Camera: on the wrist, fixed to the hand. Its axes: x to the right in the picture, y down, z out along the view.
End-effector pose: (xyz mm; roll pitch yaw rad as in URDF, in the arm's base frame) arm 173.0 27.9 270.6 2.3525 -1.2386 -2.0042
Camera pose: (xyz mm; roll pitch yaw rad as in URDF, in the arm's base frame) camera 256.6 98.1 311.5 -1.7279 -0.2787 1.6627
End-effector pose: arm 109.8 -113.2 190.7 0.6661 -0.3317 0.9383
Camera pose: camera 43.4 -33.5 137.6 -0.3529 -0.3614 2.6524
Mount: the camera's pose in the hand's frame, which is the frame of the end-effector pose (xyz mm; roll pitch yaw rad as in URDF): 6.4 43.1 -108.1 0.0104 0.2786 1.5824
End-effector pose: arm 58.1 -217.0 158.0 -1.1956 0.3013 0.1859
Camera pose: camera 56.5 -303.6 80.0 1.2869 1.2442 3.0222
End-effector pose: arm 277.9 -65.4 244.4 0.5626 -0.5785 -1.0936
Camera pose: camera 381.2 -60.2 190.6 -0.5923 -0.2305 0.6449
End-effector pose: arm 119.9 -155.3 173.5 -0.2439 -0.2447 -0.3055
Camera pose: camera 157.2 -150.6 63.2 -0.2674 0.5085 1.1389
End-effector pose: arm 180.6 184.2 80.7 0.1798 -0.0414 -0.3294
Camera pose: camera 210.5 239.2 -17.6 -0.0333 0.0992 1.2485
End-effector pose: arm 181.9 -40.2 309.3 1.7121 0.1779 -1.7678
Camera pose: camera 277.7 -76.2 365.1 0.8965 -1.3553 -1.0732
